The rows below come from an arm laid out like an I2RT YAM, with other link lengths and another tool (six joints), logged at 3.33 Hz.
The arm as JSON. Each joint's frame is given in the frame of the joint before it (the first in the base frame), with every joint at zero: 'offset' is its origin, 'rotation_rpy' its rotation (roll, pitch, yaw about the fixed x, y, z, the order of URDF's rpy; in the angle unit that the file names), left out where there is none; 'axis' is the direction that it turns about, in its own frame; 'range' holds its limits. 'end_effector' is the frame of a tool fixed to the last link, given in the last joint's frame.
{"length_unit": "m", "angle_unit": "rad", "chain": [
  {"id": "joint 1", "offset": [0.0, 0.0, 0.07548], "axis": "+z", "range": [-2.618, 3.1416]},
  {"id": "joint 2", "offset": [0.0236, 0.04, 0.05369], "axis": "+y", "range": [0.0, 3.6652]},
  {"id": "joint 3", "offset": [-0.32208, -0.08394, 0.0], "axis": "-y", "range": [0.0, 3.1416]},
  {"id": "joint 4", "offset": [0.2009, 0.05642, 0.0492], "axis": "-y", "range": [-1.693, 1.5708]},
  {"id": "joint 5", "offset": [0.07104, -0.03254, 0.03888], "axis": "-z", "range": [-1.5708, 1.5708]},
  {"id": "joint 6", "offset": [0.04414, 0.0, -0.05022], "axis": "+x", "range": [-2.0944, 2.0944]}
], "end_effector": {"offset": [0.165, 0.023, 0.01], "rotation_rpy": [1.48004, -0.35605, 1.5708]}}
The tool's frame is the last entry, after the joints.
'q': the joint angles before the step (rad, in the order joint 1, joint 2, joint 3, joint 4, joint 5, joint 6). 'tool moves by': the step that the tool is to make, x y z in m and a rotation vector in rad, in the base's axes. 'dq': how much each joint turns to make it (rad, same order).
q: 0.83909, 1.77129, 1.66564, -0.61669, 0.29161, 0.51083
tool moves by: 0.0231, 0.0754, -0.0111, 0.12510, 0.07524, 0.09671
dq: 0.00007, 0.20289, 0.21980, 0.01672, -0.16408, 0.04450
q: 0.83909, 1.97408, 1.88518, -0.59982, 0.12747, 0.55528
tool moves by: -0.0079, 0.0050, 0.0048, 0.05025, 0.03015, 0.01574
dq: -0.00009, -0.01501, -0.01657, 0.01532, -0.04759, 0.03369
